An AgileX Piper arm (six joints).
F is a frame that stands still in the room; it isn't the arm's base.
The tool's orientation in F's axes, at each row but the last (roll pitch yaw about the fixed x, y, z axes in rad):
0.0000, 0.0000, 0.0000
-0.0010, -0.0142, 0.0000
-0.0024, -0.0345, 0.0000
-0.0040, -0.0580, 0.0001
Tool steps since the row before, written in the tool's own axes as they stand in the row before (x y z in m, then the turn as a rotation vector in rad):
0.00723, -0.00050, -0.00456, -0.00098, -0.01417, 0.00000
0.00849, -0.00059, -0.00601, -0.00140, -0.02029, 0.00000
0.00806, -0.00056, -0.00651, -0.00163, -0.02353, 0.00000
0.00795, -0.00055, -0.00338, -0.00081, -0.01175, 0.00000
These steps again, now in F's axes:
0.00723, -0.00050, -0.00456, -0.00098, -0.01417, 0.00000
0.00857, -0.00060, -0.00589, -0.00140, -0.02029, 0.00000
0.00828, -0.00058, -0.00623, -0.00163, -0.02353, 0.00000
0.00813, -0.00056, -0.00291, -0.00081, -0.01175, 0.00000

